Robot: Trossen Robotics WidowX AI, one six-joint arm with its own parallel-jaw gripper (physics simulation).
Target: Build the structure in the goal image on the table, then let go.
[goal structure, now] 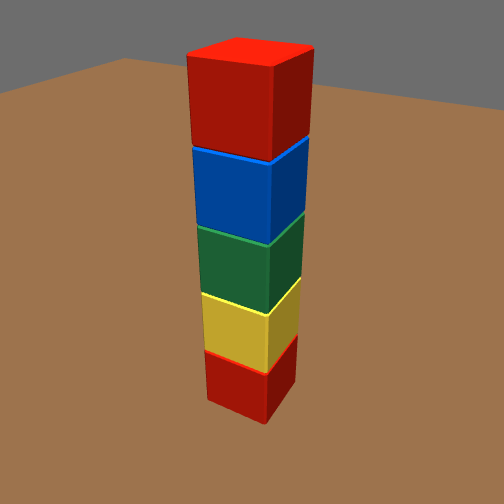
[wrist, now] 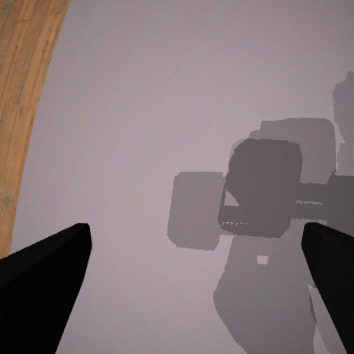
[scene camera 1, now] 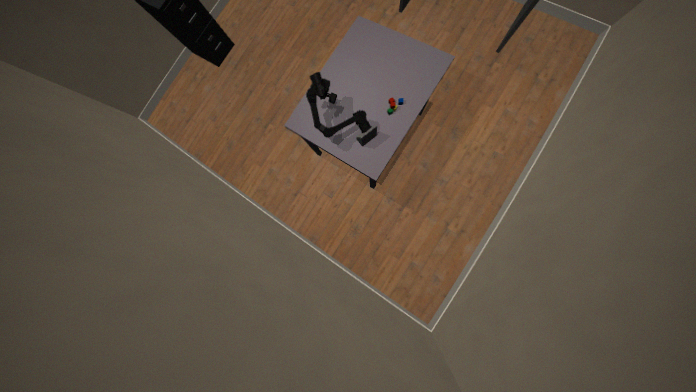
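Where they show: gripper, fingertip midpoint: (wrist: 197, 235); arm's base, origin of the base link: (scene camera 1: 366, 130).
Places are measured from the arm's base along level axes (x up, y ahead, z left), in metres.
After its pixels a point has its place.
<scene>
Small coloured pieces lie close together on the grey table (scene camera 1: 380, 65) @[x -0.081, y 0.488, z 0.331 m] (wrist: 125, 100) @[x -0.081, y 0.019, z 0.536 m] near its right edge in the scene view. A red piece (scene camera 1: 392, 101) @[x -0.052, y 0.307, z 0.035 m] is next to a blue piece (scene camera 1: 401, 101) @[x -0.048, y 0.348, z -0.016 m], with a small gap between them. A bit of yellow (scene camera 1: 396, 107) @[x -0.050, y 0.291, z -0.021 m] shows just below the red, and a green piece (scene camera 1: 390, 111) @[x -0.048, y 0.238, z -0.011 m] is below and left of it. They are too small to tell their shapes or whether they touch. My gripper (scene camera 1: 325, 89) @[x 0.048, y -0.033, z 0.398 m] (wrist: 197, 235) @[x 0.048, y -0.033, z 0.398 m] is open and empty above the table's left side, well apart from the pieces. No pieces show in the wrist view.
The arm's base (scene camera 1: 367, 136) @[x 0.026, y -0.039, z -0.047 m] stands on the table's lower right part, below the pieces in the scene view. The arm bends left from it. Shadows of the arm fall on the table. A black cabinet (scene camera 1: 207, 37) stands on the wooden floor (scene camera 1: 280, 185), away from the table.
</scene>
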